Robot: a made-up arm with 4 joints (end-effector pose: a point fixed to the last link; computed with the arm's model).
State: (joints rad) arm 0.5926 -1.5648 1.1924 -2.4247
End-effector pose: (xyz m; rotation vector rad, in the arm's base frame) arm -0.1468 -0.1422 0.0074 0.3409 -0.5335 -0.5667
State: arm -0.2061 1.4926 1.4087 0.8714
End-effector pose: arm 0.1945 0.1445 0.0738 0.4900 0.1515 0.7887
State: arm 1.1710 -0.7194 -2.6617 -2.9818
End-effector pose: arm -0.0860 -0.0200 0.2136 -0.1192 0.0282 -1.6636
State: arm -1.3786 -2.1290 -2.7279 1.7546
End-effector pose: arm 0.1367 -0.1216 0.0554 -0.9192 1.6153 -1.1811
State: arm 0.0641 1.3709 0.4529 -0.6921
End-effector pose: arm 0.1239 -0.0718 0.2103 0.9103 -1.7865 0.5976
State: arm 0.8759 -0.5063 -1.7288 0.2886
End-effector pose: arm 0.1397 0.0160 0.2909 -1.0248 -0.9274 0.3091
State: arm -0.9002 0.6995 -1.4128 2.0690
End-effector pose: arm -0.2236 0.0059 0.0934 1.0641 0.2703 -2.3337
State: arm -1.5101 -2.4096 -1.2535 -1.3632
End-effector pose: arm 0.0397 0.0625 -0.1362 1.0131 -0.0856 -0.4108
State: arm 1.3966 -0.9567 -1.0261 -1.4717
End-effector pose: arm 0.1843 0.0667 0.1267 -0.0150 -0.7005 2.1503
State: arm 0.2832 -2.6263 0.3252 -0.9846
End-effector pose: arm -0.1970 -0.1815 0.0479 -0.1126 1.5254 -0.6803
